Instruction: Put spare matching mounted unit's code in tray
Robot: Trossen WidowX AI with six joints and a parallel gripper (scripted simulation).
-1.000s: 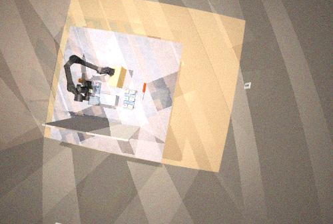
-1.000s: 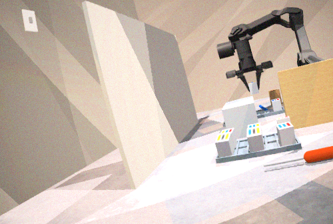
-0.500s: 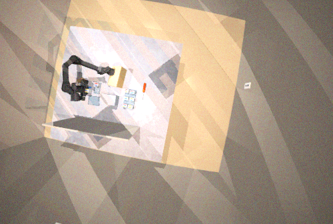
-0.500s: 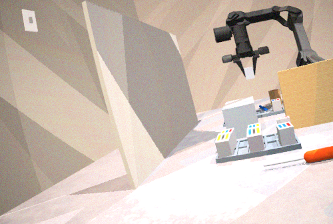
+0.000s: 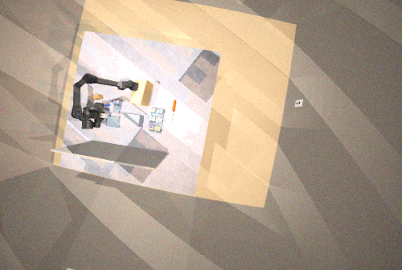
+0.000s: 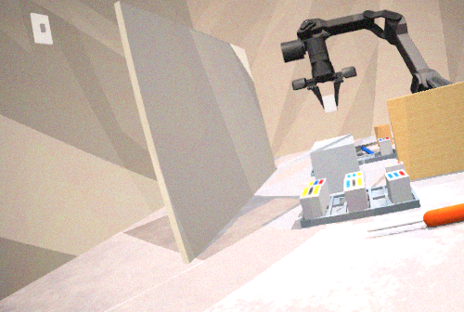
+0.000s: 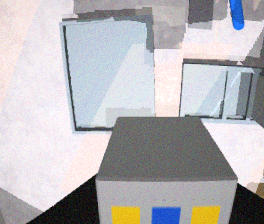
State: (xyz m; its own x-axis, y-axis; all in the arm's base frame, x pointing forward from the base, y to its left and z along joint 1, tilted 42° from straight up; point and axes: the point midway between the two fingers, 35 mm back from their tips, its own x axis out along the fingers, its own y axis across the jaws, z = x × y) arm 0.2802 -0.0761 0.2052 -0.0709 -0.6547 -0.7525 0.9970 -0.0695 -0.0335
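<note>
The pale blue tray is 5 cm ahead of my gripper tip, 1 cm to the right of it and 17 cm below it. Also, from my gripper tip: tall pale panel: 26 cm ahead, 18 cm to the left, 5 cm above; then grey mounted unit: 1 cm ahead, 19 cm to the left, 12 cm below.
</note>
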